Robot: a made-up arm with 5 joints. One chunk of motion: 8 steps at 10 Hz.
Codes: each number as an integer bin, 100 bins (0 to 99) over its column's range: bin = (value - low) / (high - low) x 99, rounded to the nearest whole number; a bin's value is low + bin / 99 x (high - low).
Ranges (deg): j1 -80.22..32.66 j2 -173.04..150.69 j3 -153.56..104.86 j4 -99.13..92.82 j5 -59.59..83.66
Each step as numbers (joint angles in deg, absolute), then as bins.
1 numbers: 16.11 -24.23 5.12 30.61 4.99
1 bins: 84 46 61 67 45
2 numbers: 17.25 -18.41 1.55 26.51 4.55
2 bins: 85 47 59 65 44
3 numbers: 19.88 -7.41 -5.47 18.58 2.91
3 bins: 88 51 57 61 43
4 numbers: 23.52 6.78 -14.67 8.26 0.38
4 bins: 91 55 53 55 41
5 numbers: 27.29 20.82 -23.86 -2.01 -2.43
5 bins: 94 59 50 50 40
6 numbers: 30.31 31.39 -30.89 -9.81 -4.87
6 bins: 97 63 47 46 38
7 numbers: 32.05 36.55 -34.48 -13.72 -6.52
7 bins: 98 64 46 44 37
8 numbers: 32.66 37.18 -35.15 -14.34 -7.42
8 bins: 99 64 45 44 36
